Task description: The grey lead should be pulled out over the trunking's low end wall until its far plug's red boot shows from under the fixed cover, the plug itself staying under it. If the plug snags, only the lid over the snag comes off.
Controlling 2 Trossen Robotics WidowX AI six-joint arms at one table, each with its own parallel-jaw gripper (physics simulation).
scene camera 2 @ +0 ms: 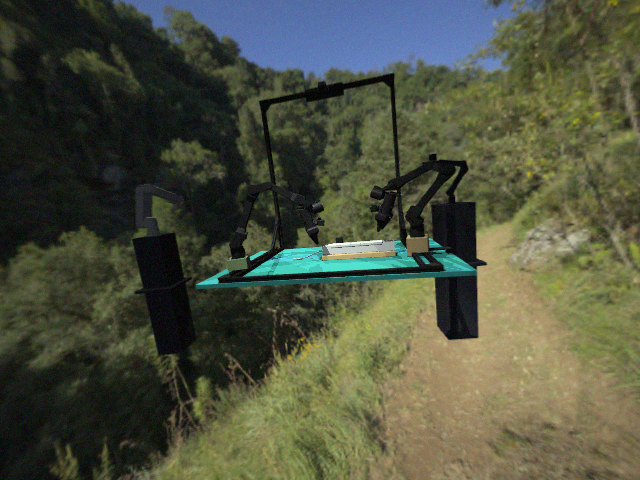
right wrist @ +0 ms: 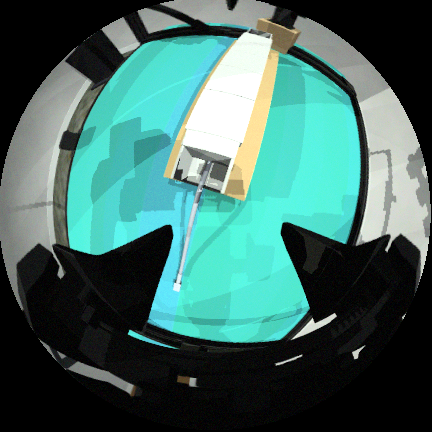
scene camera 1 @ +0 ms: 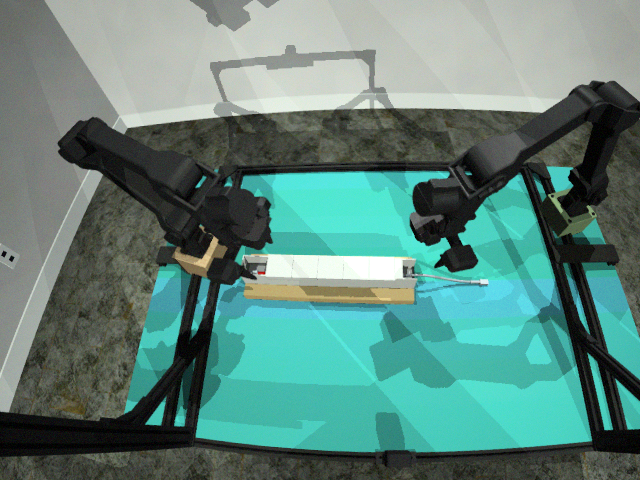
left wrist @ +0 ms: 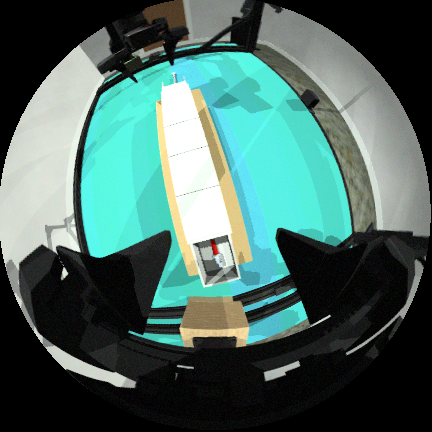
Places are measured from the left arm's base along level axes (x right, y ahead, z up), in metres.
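Where they show: left gripper, between the fingertips: (scene camera 2: 379,230) (scene camera 1: 263,260) (left wrist: 224,235); right gripper, between the fingertips: (scene camera 2: 316,243) (right wrist: 228,229) (scene camera 1: 428,250) (left wrist: 154,72); left arm's base, origin of its link: (scene camera 2: 417,236) (scene camera 1: 196,244) (left wrist: 214,347); right arm's base, origin of its link: (scene camera 2: 238,257) (scene camera 1: 572,205) (left wrist: 126,59).
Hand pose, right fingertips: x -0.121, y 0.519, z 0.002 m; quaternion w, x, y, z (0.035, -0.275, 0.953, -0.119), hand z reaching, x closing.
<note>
Things, the pixels of their top centre, and the offset from my right fingertips. "spot": a spot on its surface instead. Level surfaces: height alone.
- white trunking, centre of its top: (left wrist: 184,139) (right wrist: 245,57) (scene camera 1: 326,266) (scene camera 2: 357,242) dz -0.020, dx +0.086, dy -0.206 m
- far plug, centre of its top: (left wrist: 217,260) dz -0.061, dx +0.128, dy -0.379 m
- grey lead, a spot on its surface: (right wrist: 190,230) (scene camera 1: 437,275) spot: dz -0.062, dx +0.025, dy +0.037 m
- small white plug, centre of its top: (right wrist: 176,287) (scene camera 1: 484,281) dz -0.086, dx -0.001, dy +0.155 m
- turquoise table, height of its surface: dz -0.096 m
The white trunking (scene camera 1: 250,282) (scene camera 2: 359,248) lies on a wooden base (scene camera 1: 328,293) (left wrist: 235,215) (right wrist: 261,120). Several white lids (scene camera 1: 330,267) (left wrist: 195,170) (right wrist: 222,107) cover its middle; which is fixed, I cannot tell. In its uncovered left end in scene camera 1 lies the far plug (left wrist: 219,260) with its red boot (scene camera 1: 261,272) (left wrist: 214,247). The grey lead (scene camera 1: 444,279) (right wrist: 190,230) runs out over the other end to a small white plug (scene camera 1: 483,282) (right wrist: 177,286). My left gripper (scene camera 1: 262,258) (left wrist: 224,235) is open above the far-plug end. My right gripper (scene camera 1: 431,253) (right wrist: 228,229) is open above the lead side.
A wooden block (scene camera 1: 199,260) (left wrist: 215,312) under my left arm's base stands near the far-plug end. A green block (scene camera 1: 568,219) (scene camera 2: 238,263) is under my right arm's base. Black frame rails (scene camera 1: 201,330) (scene camera 1: 578,330) edge the turquoise table (scene camera 1: 310,413) on both sides.
</note>
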